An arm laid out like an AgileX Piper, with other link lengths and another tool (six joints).
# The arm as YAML. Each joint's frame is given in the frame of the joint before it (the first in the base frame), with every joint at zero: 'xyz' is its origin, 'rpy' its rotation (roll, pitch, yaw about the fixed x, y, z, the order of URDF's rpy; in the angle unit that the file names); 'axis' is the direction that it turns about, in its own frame. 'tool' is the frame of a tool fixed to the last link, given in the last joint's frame.
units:
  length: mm
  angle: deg
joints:
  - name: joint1
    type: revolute
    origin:
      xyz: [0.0, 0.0, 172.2]
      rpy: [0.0, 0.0, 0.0]
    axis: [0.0, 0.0, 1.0]
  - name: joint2
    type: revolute
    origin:
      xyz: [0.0, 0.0, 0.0]
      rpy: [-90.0, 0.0, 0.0]
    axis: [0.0, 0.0, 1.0]
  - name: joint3
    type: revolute
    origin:
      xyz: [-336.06, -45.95, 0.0]
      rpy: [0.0, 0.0, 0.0]
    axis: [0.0, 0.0, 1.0]
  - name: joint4
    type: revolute
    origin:
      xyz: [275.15, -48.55, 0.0]
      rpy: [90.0, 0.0, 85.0]
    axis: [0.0, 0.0, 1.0]
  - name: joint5
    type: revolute
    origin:
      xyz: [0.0, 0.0, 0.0]
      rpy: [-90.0, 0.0, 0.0]
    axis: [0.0, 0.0, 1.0]
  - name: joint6
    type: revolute
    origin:
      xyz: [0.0, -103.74, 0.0]
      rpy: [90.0, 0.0, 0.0]
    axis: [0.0, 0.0, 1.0]
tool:
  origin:
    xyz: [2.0, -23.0, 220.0]
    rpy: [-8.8, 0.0, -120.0]
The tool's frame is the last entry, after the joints.
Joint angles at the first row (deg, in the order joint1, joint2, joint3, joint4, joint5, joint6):
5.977, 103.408, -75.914, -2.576, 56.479, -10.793
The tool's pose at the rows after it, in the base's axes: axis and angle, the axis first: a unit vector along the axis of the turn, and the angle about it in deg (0 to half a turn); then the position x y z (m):
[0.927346 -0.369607 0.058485 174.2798 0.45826 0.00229 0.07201]
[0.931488 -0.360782 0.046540 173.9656 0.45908 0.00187 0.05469]
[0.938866 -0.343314 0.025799 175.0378 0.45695 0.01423 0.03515]
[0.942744 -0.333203 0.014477 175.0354 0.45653 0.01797 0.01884]
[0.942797 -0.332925 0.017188 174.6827 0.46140 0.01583 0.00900]
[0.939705 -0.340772 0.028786 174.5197 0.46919 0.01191 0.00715]
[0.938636 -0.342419 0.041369 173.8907 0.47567 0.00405 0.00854]
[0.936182 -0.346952 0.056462 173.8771 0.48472 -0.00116 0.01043]
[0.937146 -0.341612 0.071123 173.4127 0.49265 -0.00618 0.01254]
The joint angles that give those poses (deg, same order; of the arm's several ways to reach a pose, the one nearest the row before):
4.675, 105.632, -75.915, -2.628, 55.311, -11.199
4.234, 107.876, -75.914, -2.012, 54.449, -12.924
4.219, 110.273, -75.914, 0.711, 53.850, -16.339
4.219, 112.374, -75.915, 1.530, 53.019, -17.959
4.219, 113.738, -75.914, 0.998, 51.509, -17.743
4.219, 114.133, -75.915, 0.000, 49.908, -16.298
3.993, 114.133, -75.916, -1.519, 48.847, -15.505
3.802, 114.133, -75.915, -2.573, 47.261, -14.570
3.801, 114.133, -75.914, -4.014, 45.970, -14.388

